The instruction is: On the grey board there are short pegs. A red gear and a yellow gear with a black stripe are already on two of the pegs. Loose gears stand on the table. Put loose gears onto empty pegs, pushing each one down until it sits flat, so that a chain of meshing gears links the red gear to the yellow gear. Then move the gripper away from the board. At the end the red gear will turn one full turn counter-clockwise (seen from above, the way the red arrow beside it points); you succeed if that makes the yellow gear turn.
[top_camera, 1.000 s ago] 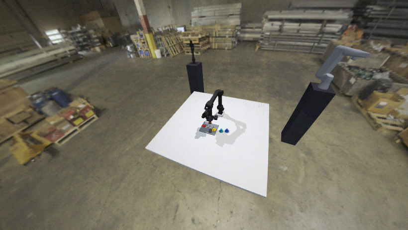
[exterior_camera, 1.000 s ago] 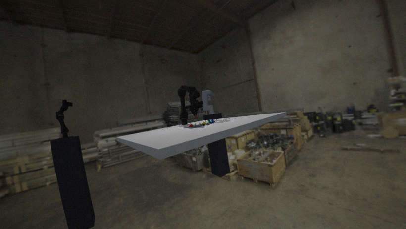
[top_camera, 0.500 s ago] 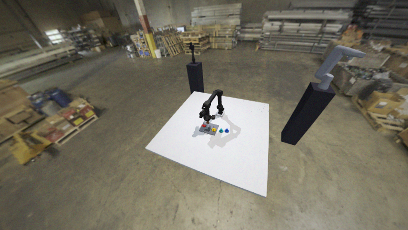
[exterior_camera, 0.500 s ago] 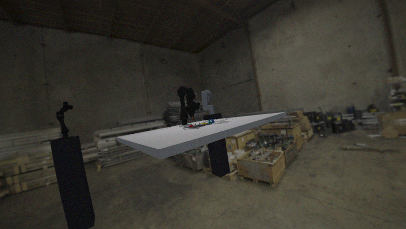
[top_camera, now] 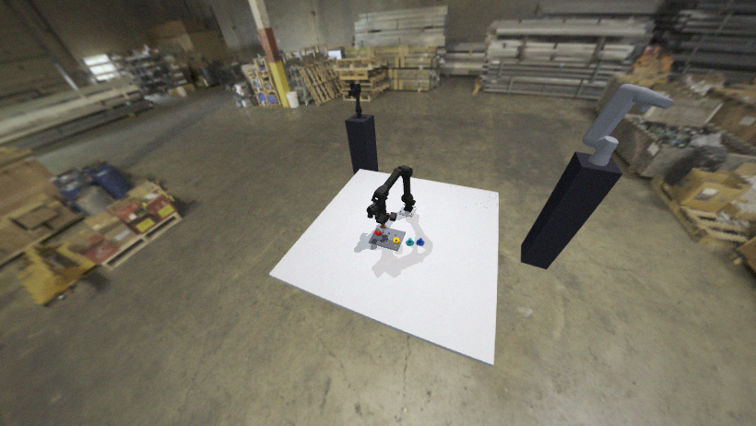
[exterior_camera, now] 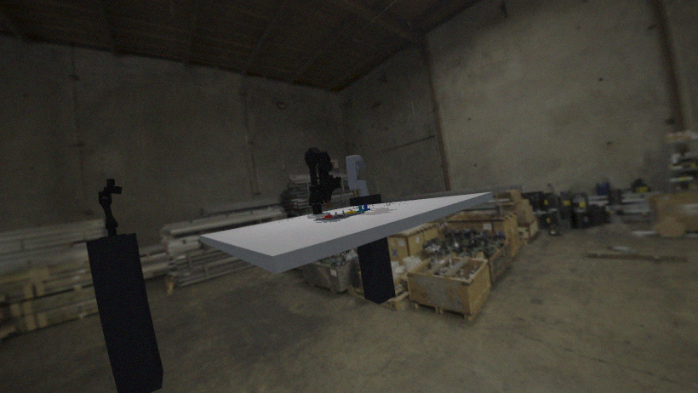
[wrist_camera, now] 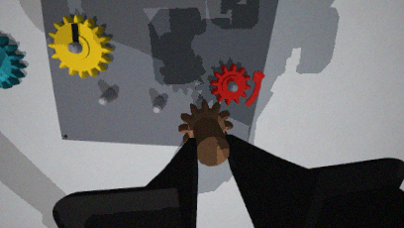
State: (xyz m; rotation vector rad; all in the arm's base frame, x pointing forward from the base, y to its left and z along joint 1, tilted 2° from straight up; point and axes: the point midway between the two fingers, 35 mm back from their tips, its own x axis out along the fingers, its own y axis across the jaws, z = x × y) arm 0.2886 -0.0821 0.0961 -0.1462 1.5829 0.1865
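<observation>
Right now my gripper tip is 7 cm above the red gear, 3 cm to the left of it and 3 cm short of it. From my gripper tip the other things lie so: brown gear: 1 cm below; teal gear: 20 cm to the left, 7 cm below, 2 cm ahead; yellow gear: 12 cm to the left, 7 cm below, 4 cm ahead.
</observation>
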